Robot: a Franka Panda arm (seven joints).
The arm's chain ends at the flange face. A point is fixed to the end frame.
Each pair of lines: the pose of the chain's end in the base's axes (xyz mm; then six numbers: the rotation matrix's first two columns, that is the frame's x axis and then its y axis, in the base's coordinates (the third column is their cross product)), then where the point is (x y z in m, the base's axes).
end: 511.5, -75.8, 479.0, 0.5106, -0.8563, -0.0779, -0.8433, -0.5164, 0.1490
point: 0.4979 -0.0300 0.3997
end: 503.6, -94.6, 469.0, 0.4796, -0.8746, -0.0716, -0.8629, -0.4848, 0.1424
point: 0.4924 -0.0485 0.3895
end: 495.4, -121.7, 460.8, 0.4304, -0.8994, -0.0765, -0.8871, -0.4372, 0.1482
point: 0.4861 -0.0749 0.3814
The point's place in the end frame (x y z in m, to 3 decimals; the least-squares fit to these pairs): -0.040 -0.024 0.080
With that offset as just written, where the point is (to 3 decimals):
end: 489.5, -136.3, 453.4, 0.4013, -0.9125, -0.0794, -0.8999, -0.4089, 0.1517
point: 0.481 -0.089 0.374
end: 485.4, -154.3, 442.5, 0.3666, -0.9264, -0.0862, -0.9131, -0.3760, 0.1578
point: 0.478 -0.107 0.363
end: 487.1, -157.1, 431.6, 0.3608, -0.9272, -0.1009, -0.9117, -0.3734, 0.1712
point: 0.479 -0.109 0.353
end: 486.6, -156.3, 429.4, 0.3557, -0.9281, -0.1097, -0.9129, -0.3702, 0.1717
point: 0.478 -0.107 0.351
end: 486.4, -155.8, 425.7, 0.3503, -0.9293, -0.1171, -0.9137, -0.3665, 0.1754
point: 0.478 -0.106 0.348
